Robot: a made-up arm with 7 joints.
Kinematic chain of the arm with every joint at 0, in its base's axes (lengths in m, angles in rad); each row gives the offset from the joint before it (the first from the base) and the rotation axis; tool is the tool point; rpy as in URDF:
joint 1: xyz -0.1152 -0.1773 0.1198 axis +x
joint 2: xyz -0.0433 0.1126 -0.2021 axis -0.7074 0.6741 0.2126
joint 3: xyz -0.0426 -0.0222 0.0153 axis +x
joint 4: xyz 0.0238 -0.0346 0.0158 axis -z
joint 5: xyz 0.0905 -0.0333 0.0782 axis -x
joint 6: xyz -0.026 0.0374 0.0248 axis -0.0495 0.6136 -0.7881
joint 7: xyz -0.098 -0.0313 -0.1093 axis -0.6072 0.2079 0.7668
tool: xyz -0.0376 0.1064 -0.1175 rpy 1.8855 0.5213 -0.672
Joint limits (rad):
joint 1: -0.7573..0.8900
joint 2: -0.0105..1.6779
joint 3: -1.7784..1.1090
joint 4: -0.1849..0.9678
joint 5: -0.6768..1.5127
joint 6: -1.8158..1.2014
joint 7: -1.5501..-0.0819
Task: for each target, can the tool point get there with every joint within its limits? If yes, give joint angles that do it. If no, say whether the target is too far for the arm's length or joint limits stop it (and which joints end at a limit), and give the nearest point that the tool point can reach.
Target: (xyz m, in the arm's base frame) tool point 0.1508 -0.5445 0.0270
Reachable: no: joint limits stop it (at a limit: joint 1, joint 2, joint 4, joint 5, joint 6, joint 7) | nearest point 0.0152 -0.4774 0.0033 | short by 0.153 m
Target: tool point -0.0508 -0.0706 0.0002
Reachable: yes | joints 0.2975 1.3436 -1.2706 0.8503 0.5029 -0.5517 -0.9078
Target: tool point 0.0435 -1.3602 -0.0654
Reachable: no: too far | nearest point -0.1196 -0.5586 -0.0746 | short by 0.818 m
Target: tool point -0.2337 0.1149 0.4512
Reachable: no: joint limits stop it (at a limit: joint 1, joint 3, joint 4, joint 5, joint 7) | nearest point -0.1673 0.0911 0.3938 | short by 0.091 m
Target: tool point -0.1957 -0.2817 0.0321
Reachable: yes | joints -0.3236 0.6084 -0.3655 0.6273 1.1916 -0.2563 -0.7014
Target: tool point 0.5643 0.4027 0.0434
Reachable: no: too far | nearest point 0.1393 0.1781 0.0730 | short by 0.482 m
